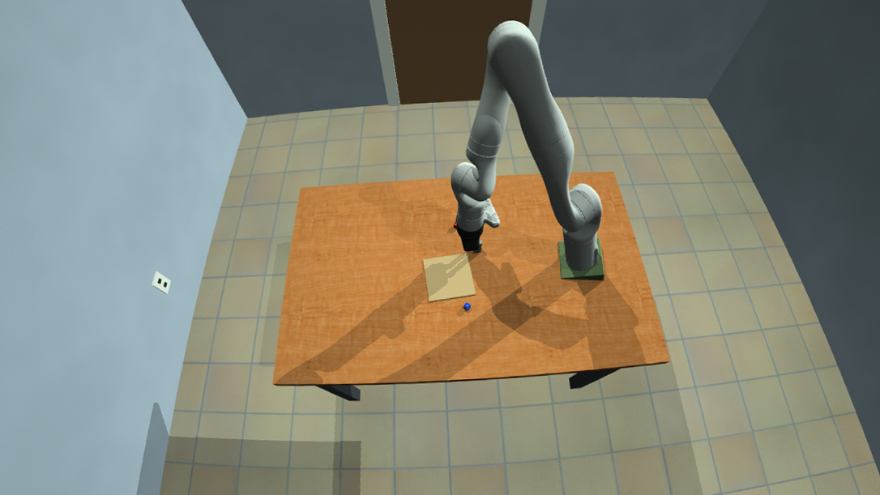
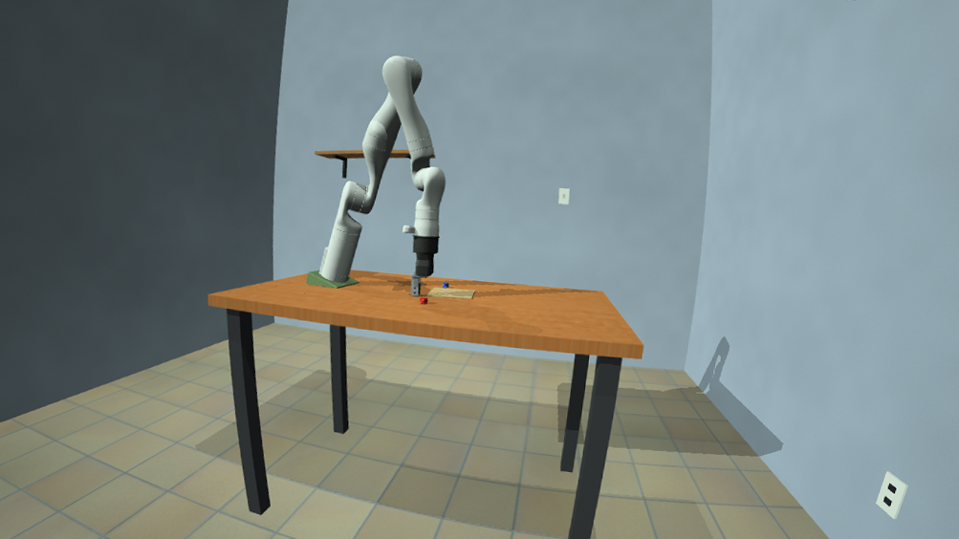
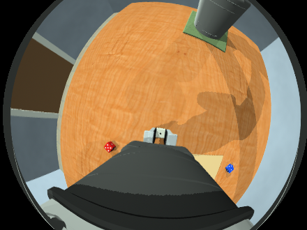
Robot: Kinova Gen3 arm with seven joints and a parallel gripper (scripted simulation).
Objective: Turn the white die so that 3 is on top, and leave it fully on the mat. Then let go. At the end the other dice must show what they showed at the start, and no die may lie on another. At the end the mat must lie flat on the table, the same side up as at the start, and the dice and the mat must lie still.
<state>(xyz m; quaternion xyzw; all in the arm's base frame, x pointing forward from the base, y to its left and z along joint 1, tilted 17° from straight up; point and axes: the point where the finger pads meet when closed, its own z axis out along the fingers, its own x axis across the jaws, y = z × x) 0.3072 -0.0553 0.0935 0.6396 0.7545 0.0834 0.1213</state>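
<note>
The white die lies 1 cm below my hand. From my hand the other things lie so: blue die (19 cm to the left, 4 cm ahead, 1 cm below); red die (9 cm to the right, 6 cm ahead, 1 cm below); tan mat (9 cm to the left, 9 cm ahead, 2 cm below).
</note>
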